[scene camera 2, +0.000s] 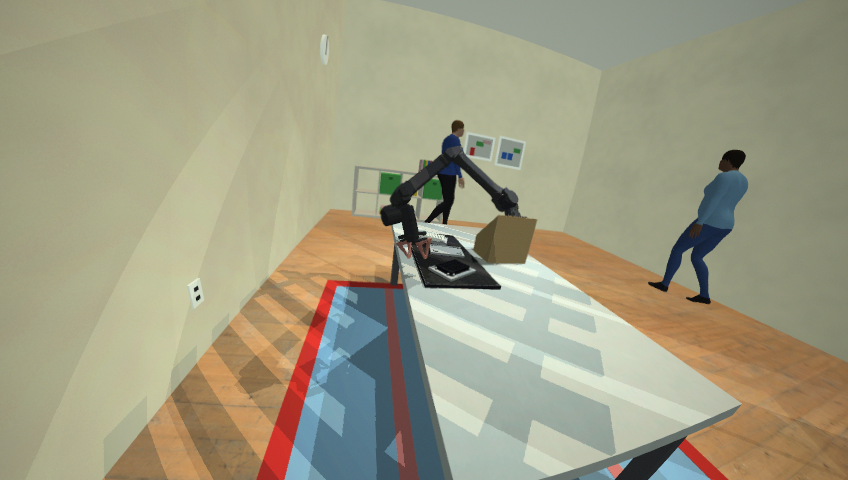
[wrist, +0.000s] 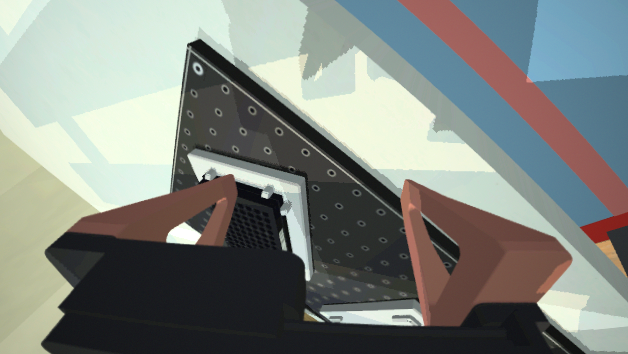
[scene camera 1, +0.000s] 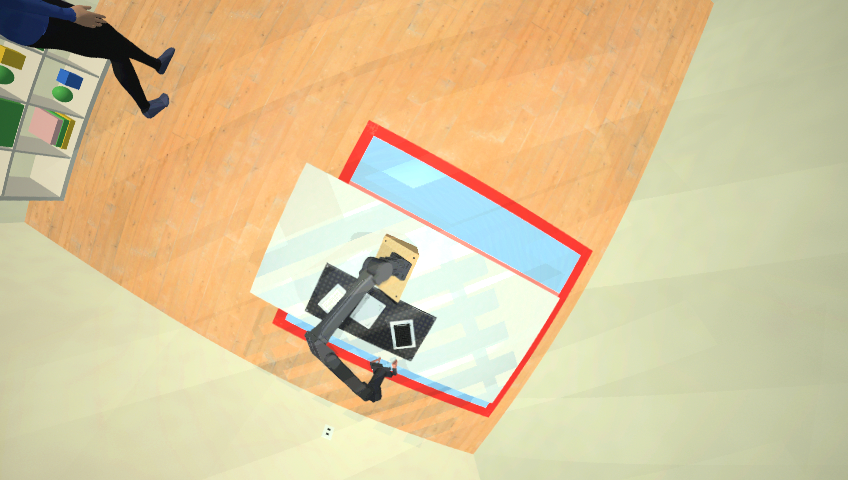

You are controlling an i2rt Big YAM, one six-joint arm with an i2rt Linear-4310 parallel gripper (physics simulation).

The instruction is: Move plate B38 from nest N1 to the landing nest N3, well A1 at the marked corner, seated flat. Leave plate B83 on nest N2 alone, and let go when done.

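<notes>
A black well plate (scene camera 1: 402, 334) (scene camera 2: 453, 267) (wrist: 250, 220) sits in a white nest (scene camera 1: 404, 346) (wrist: 297, 187) at one end of the dark perforated board (scene camera 1: 423, 324) (scene camera 2: 484, 281) (wrist: 280, 150). A pale nest (scene camera 1: 368, 311) (scene camera 2: 446, 250) is in the middle of the board; whether it holds a plate is unclear. A white item (scene camera 1: 332, 298) (scene camera 2: 437, 237) is at the far end. The labels and corner mark are too small to read. My gripper (scene camera 1: 385, 361) (scene camera 2: 416, 256) (wrist: 317, 186) is open and empty, raised beside the board's long edge. In the wrist view its left finger partly covers the black plate.
The arm's wooden base block (scene camera 1: 389, 285) (scene camera 2: 514, 240) stands behind the board on the white table (scene camera 1: 285, 237) (scene camera 2: 476, 356). The arm reaches over the board. A red-bordered blue floor area (scene camera 2: 357, 333) lies beside and under the table. Two people (scene camera 2: 450, 172) (scene camera 2: 717, 208) are in the room.
</notes>
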